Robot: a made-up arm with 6 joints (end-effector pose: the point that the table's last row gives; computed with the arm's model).
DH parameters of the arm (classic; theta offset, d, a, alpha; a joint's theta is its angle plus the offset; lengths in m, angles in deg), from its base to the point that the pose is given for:
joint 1: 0 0.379 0.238 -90
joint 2: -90 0 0.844 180
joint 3: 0 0 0.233 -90
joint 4: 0 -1.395 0 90
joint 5: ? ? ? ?
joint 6: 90 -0.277 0 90
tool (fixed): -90 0 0 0
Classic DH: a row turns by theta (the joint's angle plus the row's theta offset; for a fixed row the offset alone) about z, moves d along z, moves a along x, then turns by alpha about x.
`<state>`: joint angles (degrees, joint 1 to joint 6).
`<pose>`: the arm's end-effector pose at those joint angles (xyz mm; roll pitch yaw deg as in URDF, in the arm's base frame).
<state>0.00 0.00 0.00 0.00 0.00 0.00</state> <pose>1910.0 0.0 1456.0 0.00 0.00 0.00</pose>
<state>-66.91 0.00 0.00 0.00 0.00 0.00</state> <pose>749.1 -1757.0 1456.0 0.00 0.00 -66.91</pose>
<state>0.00 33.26 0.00 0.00 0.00 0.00</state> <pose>2226.8 0.0 362.6 0.00 33.26 0.00</pose>
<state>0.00 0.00 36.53 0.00 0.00 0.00</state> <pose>1442.8 0.0 2405.5 0.00 -36.53 0.00</pose>
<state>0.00 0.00 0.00 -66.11 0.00 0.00</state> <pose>1910.0 0.0 1456.0 66.11 0.00 0.00</pose>
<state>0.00 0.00 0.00 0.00 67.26 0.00</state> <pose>1740.1 0.0 1711.5 0.00 -67.26 0.00</pose>
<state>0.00 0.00 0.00 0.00 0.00 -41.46</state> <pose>1910.0 0.0 1456.0 41.46 0.00 0.00</pose>
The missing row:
joint 5: 0 0 0 -90
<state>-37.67 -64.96 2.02 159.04 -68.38 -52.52</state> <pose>-354.7 157.5 2299.2 41.54 -42.73 169.25</pose>
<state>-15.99 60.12 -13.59 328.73 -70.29 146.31</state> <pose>1380.3 -254.7 -626.4 23.65 33.33 128.22</pose>
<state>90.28 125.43 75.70 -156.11 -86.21 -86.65</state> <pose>-122.7 2209.3 -874.7 -111.46 -32.63 118.96</pose>
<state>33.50 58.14 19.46 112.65 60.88 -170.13</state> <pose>1741.7 1420.6 -22.4 109.15 34.52 111.62</pose>
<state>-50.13 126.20 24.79 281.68 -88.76 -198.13</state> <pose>730.8 -451.9 -1527.8 29.30 -1.08 51.57</pose>
